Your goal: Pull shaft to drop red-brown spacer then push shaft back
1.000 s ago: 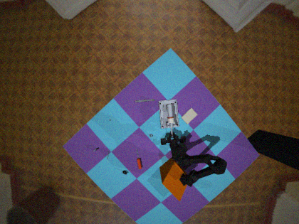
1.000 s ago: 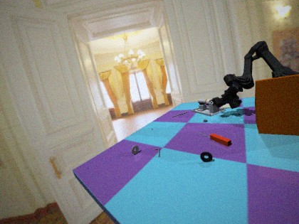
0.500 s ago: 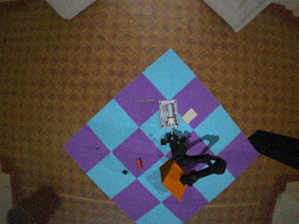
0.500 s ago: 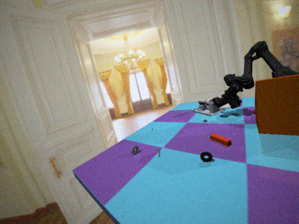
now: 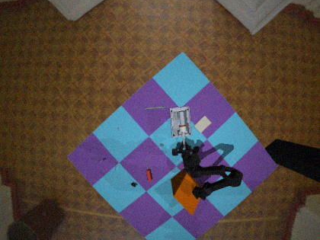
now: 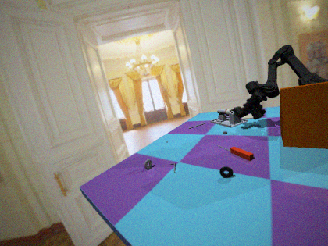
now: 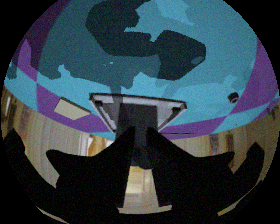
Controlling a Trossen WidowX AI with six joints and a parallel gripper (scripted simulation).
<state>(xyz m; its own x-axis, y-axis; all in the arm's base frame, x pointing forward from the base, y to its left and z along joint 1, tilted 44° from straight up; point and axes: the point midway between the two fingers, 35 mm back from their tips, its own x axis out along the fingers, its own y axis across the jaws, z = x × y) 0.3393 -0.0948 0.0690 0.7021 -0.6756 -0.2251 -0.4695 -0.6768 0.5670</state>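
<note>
My gripper tip is now 40 mm short of the thin shaft, 20 mm to the left of it and 20 mm below it. Also, from my gripper tip: card: 200 mm to the right, 50 mm below, 10 mm ahead.
</note>
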